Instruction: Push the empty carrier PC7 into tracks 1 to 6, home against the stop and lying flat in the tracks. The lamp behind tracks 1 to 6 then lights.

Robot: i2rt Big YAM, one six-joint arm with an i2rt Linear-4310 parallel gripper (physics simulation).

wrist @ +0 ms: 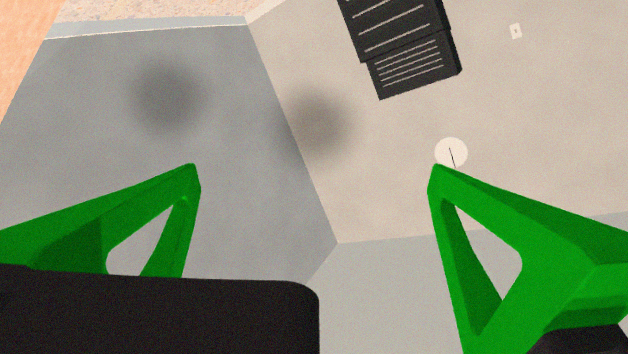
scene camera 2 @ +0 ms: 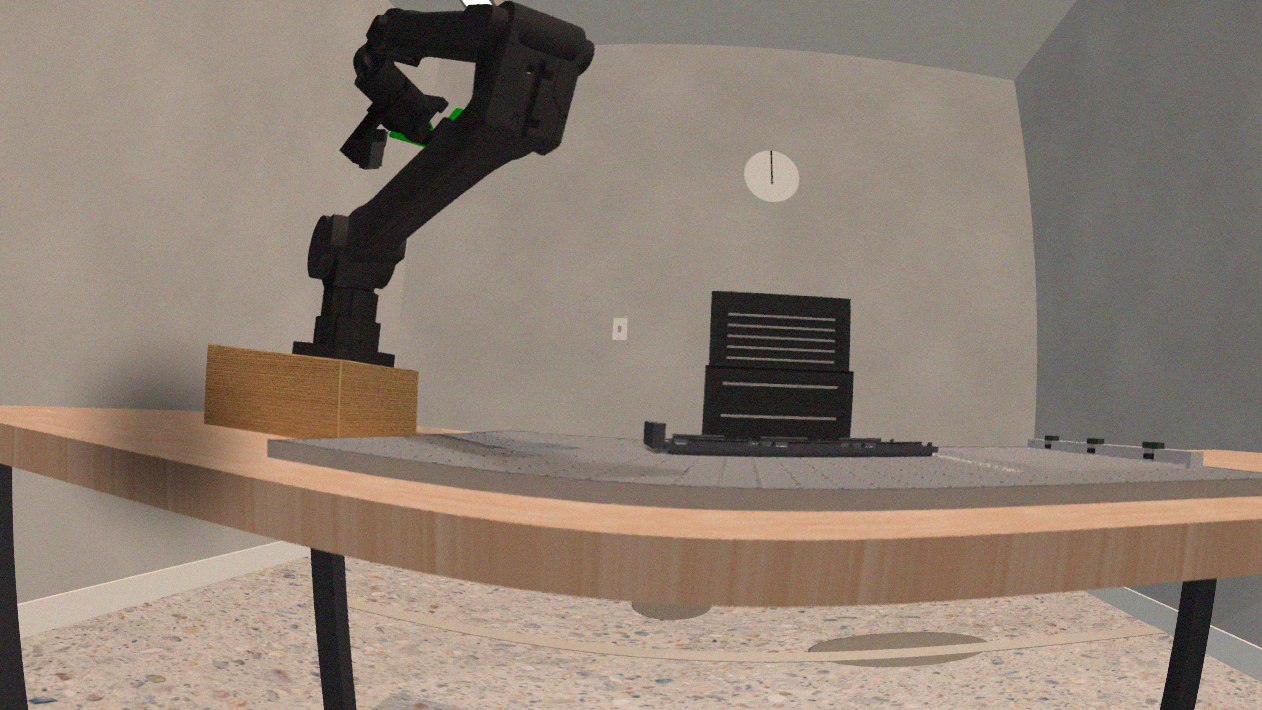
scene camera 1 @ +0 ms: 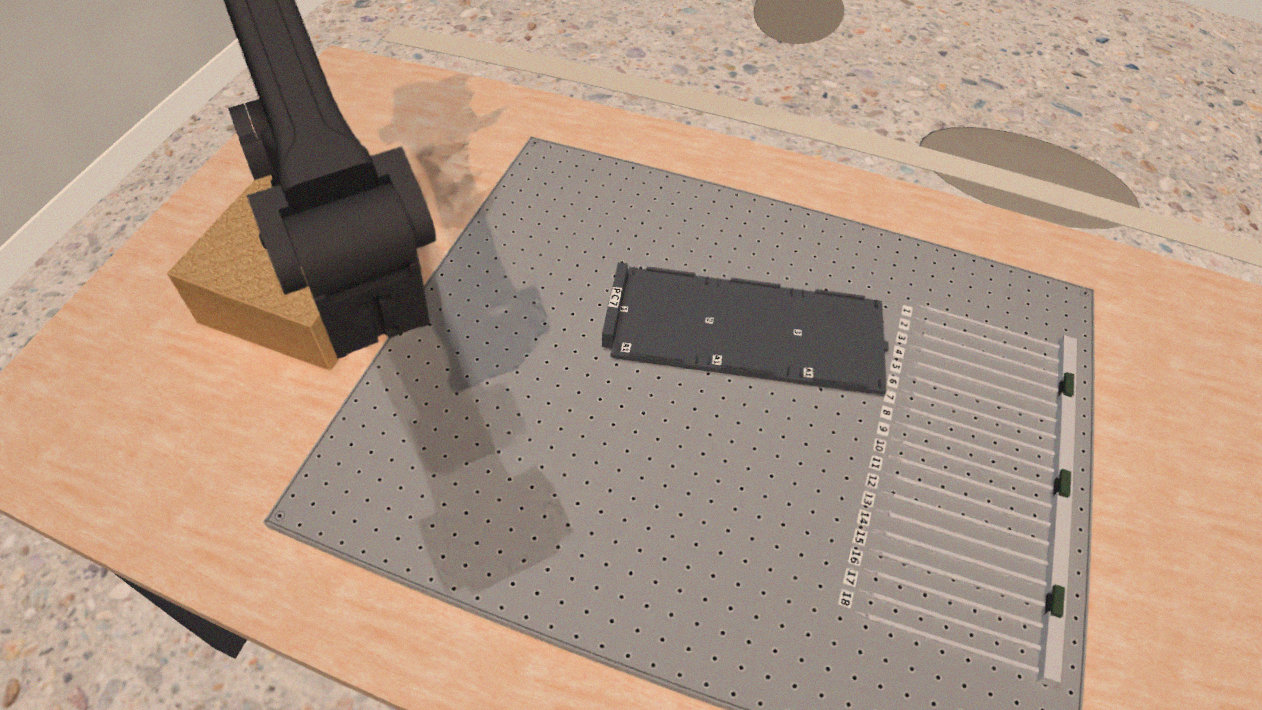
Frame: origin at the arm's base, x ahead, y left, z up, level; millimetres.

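Seen in the pictures: gripper, between the fingertips: (wrist: pixel 314 176); arm's base, origin of its link: (scene camera 2: pixel 343 361).
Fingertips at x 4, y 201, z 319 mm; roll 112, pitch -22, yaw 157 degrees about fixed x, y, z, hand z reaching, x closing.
Note:
Offsets run from my fingertips to a thing's middle. "spot": to the spot under its first point. Level surfaces: height alone.
The dark flat carrier PC7 @(dy -49, dx +489, dz -376 mm) (scene camera 1: pixel 750 331) (scene camera 2: pixel 794 447) lies on the grey perforated board, with its raised labelled bar at the left end. Its right end is at the number labels at the left ends of tracks 1 to 6 @(spot: dy +94, dx +751, dz -391 mm) (scene camera 1: pixel 988 331). The pale stop rail (scene camera 1: pixel 1066 432) (scene camera 2: pixel 1120 451) runs across the right ends of the tracks and bears three dark green lamps (scene camera 1: pixel 1067 384) (scene camera 2: pixel 1150 445), none visibly lit. My gripper (wrist: pixel 314 176) is open and empty, its green fingers wide apart. In scene camera 2 it is high above the wooden block, far from the carrier, and partly hidden by the arm.
The perforated board @(dz -392 mm) (scene camera 1: pixel 564 547) (scene camera 2: pixel 529 472) lies on the wooden table @(dz -404 mm) (scene camera 1: pixel 158 423) (scene camera 2: pixel 547 521). The arm stands on a wooden block (scene camera 1: pixel 238 309) (scene camera 2: pixel 273 392) at the left. A black cabinet (scene camera 2: pixel 778 362) (wrist: pixel 410 55) stands by the far wall. Tracks 7 to 18 continue beside tracks 1 to 6.

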